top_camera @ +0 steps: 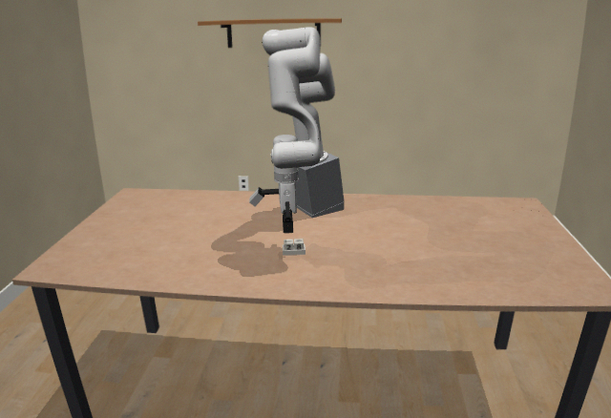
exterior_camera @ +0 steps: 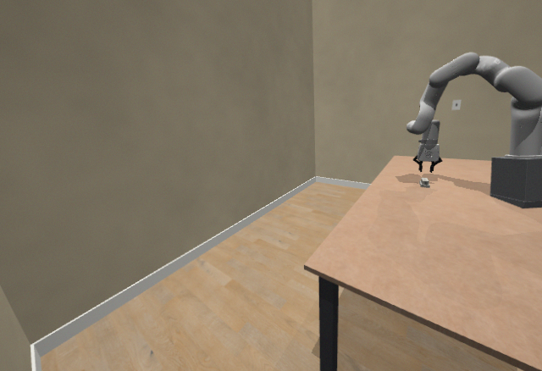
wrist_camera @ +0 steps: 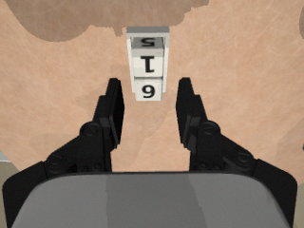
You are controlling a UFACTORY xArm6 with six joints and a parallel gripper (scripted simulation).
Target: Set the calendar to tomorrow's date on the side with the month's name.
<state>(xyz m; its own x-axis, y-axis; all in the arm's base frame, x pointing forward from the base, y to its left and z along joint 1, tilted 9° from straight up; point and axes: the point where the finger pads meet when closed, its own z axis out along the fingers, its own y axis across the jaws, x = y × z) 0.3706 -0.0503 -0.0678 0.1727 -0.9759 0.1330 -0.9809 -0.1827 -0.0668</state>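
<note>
Now: hand 20 mm to the right of the calendar tray and 90 mm above it.
</note>
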